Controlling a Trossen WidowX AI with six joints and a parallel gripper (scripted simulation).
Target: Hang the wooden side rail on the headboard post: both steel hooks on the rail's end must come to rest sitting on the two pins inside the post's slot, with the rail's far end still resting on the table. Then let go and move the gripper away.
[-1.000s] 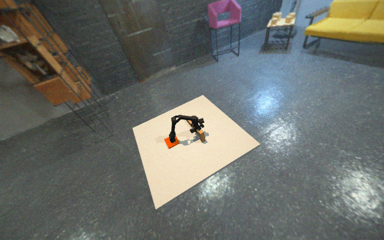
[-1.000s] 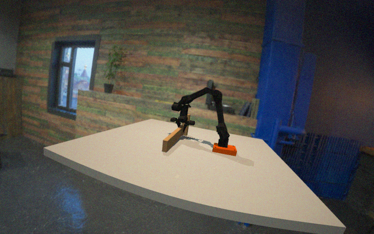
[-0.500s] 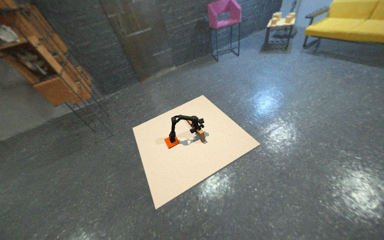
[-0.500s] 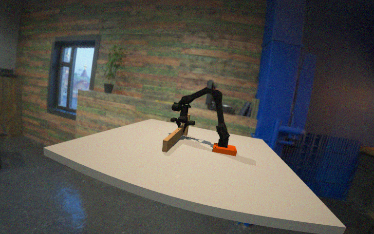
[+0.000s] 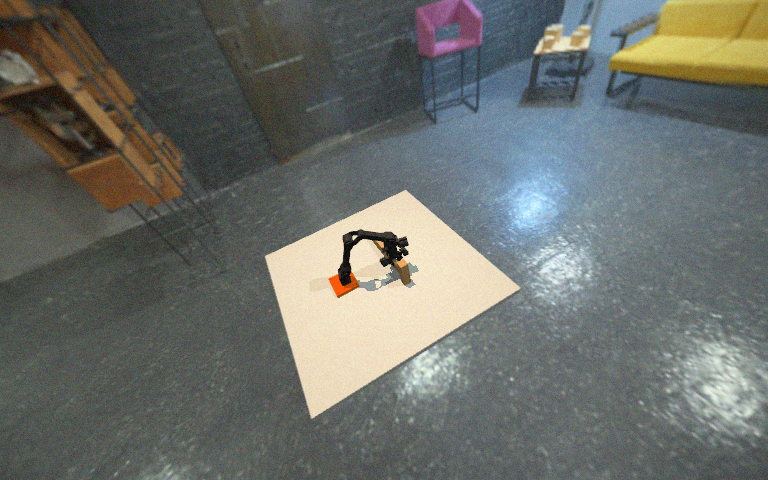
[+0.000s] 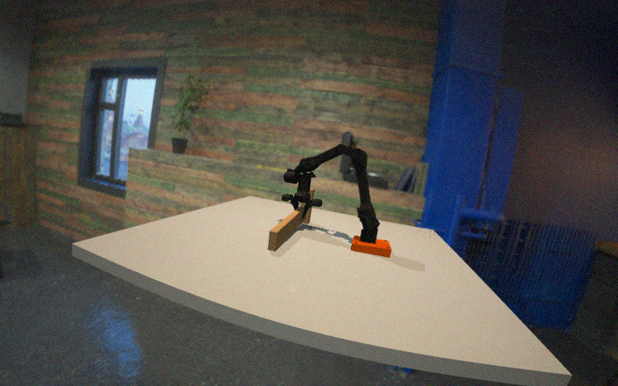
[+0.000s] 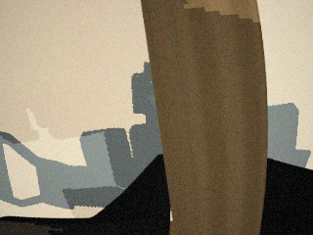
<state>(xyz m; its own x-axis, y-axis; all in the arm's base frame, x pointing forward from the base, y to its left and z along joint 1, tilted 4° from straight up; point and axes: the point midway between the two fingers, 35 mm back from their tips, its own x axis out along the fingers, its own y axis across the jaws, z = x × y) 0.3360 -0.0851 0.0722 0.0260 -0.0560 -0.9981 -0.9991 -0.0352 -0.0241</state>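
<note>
Now: the headboard post 120 mm to the right of my gripper tip and 40 mm above it.
</note>
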